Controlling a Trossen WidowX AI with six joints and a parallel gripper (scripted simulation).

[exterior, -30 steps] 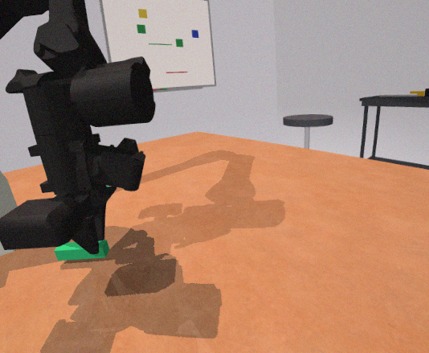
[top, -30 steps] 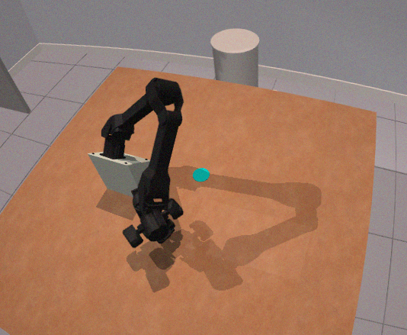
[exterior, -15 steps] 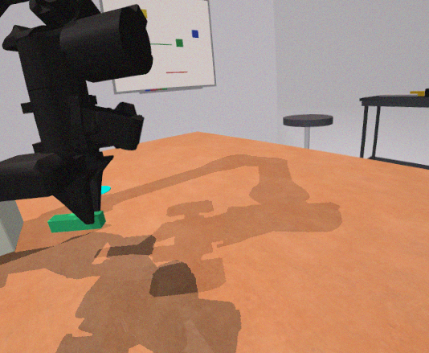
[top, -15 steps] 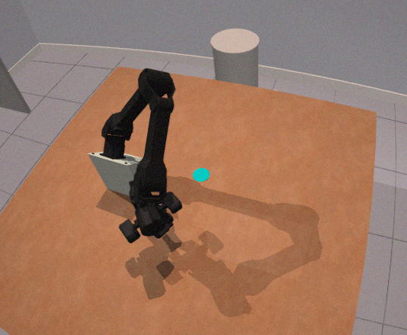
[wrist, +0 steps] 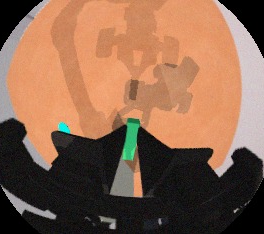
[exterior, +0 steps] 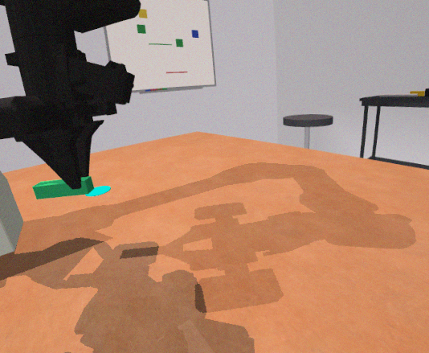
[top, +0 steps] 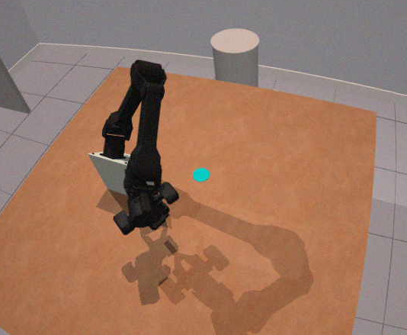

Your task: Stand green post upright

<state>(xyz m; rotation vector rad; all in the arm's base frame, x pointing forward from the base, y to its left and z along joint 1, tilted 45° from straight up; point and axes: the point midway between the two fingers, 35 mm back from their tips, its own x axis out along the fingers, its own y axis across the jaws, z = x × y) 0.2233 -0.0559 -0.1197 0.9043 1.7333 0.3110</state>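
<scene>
Now: the cyan circle 270 mm to the left of my gripper tip and 110 mm below it. From my gripper tip the other things lie so: green post 20 mm behind, 10 mm to the left.
</scene>
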